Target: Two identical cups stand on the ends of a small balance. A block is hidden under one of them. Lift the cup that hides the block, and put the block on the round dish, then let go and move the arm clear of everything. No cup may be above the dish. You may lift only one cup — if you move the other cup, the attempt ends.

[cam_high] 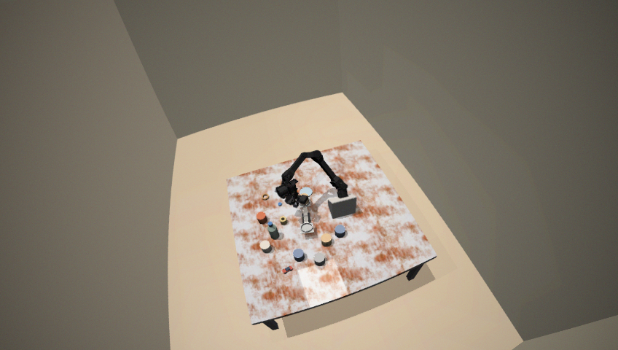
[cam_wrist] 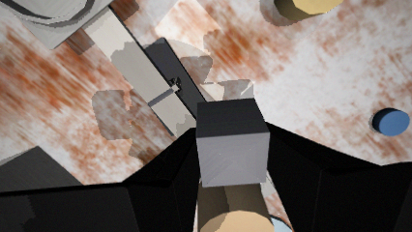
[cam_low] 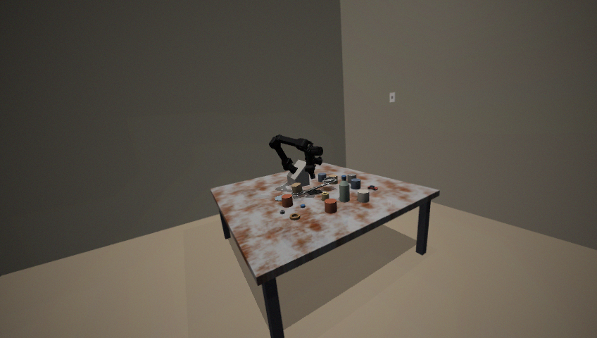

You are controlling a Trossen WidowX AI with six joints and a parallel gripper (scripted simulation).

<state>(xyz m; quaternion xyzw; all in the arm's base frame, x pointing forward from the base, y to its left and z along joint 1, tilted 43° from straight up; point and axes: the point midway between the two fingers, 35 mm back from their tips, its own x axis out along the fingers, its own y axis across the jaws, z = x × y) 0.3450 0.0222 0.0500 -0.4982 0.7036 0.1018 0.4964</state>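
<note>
The pale blue round dish is 21 cm to the right of my gripper tip, 14 cm below it and 11 cm behind it. From my gripper tip the other things lie so: bottle (20 cm ahead, 12 cm to the left, 3 cm below).
</note>
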